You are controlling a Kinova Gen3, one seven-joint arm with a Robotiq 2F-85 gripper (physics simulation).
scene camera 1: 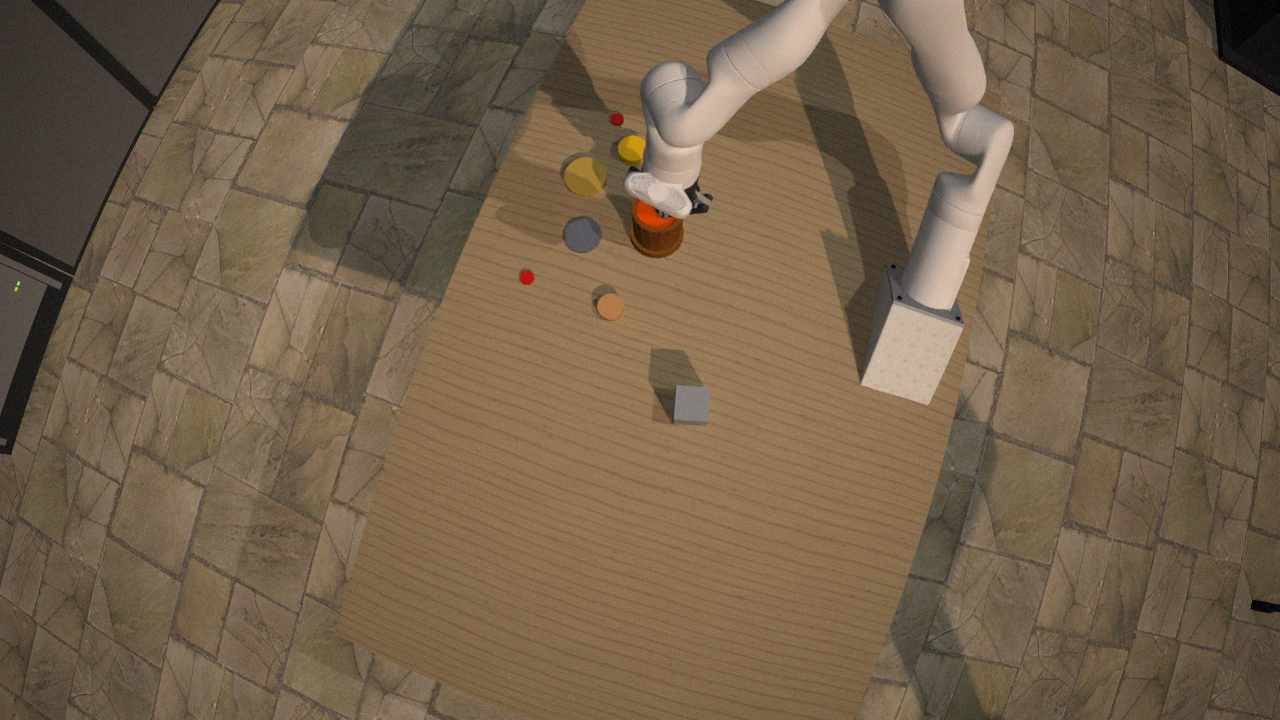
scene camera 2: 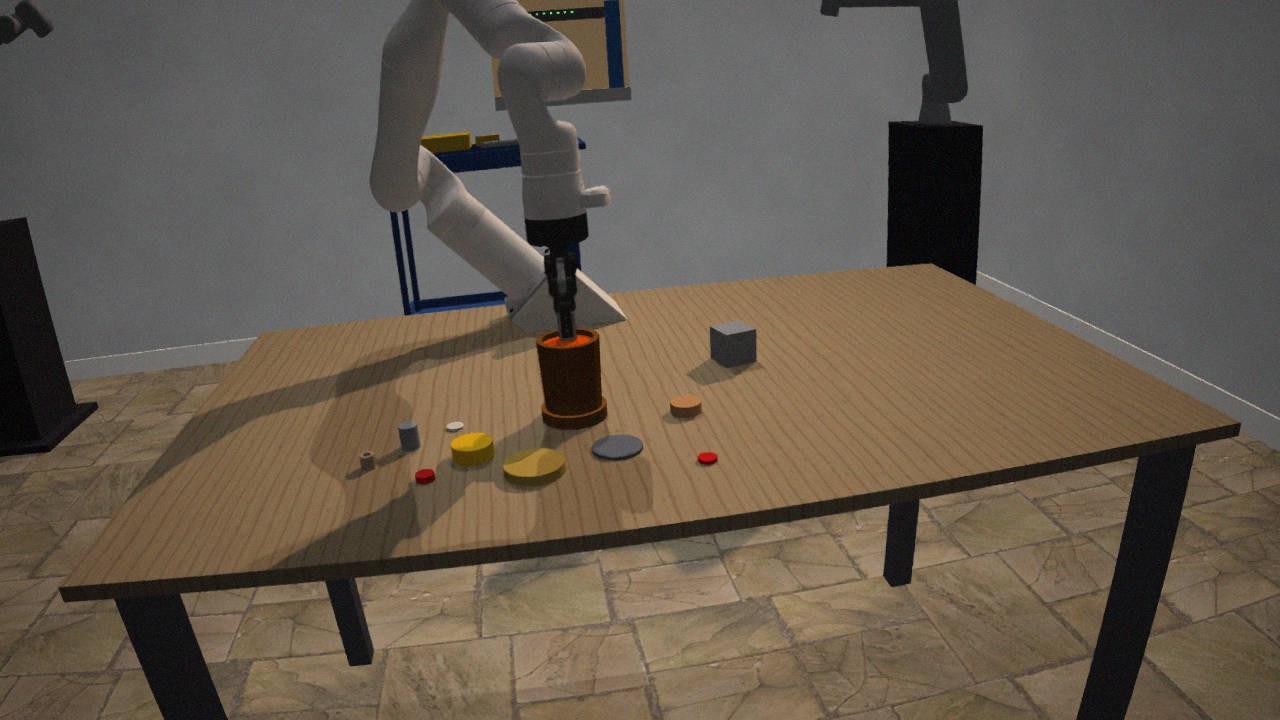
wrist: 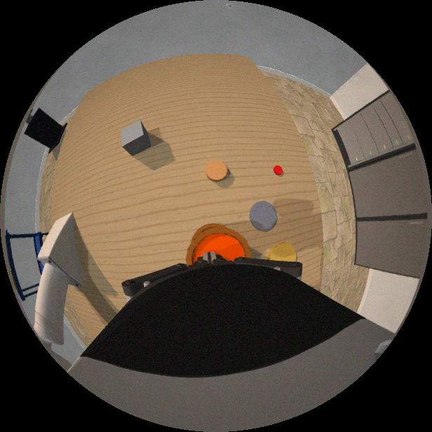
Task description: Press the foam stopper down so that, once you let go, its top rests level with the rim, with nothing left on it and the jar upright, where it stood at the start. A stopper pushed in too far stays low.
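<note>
The brown jar [scene camera 1: 657, 241] [scene camera 2: 571, 380] [wrist: 220, 229] stands upright on the table, with a wider foot around its base. The orange foam stopper [scene camera 1: 644, 215] [scene camera 2: 586, 340] [wrist: 227, 246] is inside the jar's mouth. In scene camera 2 its top shows a little below the rim, with the rim standing around it. My gripper [scene camera 1: 664, 214] [scene camera 2: 566, 336] [wrist: 209, 259] is shut and empty, pointing down. Its fingertips reach inside the rim and appear to touch the stopper's top; they hide part of it.
A grey cube [scene camera 1: 691, 404] [scene camera 2: 732, 345] and an orange disc [scene camera 1: 610, 306] [scene camera 2: 685, 406] stand apart from the jar. A grey-blue disc [scene camera 1: 581, 234] [scene camera 2: 617, 446] and yellow discs [scene camera 1: 585, 176] [scene camera 2: 472, 448] lie nearer. Red discs [scene camera 1: 527, 277] [scene camera 2: 425, 476] and a grey cylinder [scene camera 2: 409, 437] are farther out.
</note>
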